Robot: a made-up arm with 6 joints. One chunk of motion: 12 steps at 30 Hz.
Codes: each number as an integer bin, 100 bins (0 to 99) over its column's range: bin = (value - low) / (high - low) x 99, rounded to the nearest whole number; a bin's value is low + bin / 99 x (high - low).
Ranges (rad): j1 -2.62..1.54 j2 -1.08..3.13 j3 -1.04..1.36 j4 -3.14..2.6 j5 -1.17..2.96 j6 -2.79..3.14
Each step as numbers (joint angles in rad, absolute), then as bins.
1 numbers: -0.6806 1.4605 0.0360 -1.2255 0.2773 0.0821
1 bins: 46 60 44 33 35 48
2 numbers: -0.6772 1.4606 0.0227 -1.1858 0.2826 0.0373
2 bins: 46 60 44 34 35 47
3 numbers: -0.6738 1.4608 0.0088 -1.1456 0.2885 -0.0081
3 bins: 46 60 43 34 35 46
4 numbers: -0.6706 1.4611 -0.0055 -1.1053 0.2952 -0.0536
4 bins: 46 60 43 35 35 46
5 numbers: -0.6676 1.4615 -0.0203 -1.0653 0.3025 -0.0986
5 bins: 46 60 42 36 35 45
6 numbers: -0.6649 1.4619 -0.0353 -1.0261 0.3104 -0.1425
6 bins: 47 60 41 36 35 44
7 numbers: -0.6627 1.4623 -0.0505 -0.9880 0.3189 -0.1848
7 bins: 47 60 41 37 36 43
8 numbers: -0.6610 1.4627 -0.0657 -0.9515 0.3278 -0.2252
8 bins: 47 60 40 38 36 43
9 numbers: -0.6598 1.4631 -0.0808 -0.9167 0.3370 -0.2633
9 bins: 47 60 40 38 36 42
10 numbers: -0.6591 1.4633 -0.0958 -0.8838 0.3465 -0.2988
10 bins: 47 60 39 39 36 42
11 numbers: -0.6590 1.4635 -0.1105 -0.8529 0.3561 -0.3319
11 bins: 47 60 38 39 37 41
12 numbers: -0.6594 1.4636 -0.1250 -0.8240 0.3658 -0.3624
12 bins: 47 60 38 40 37 41
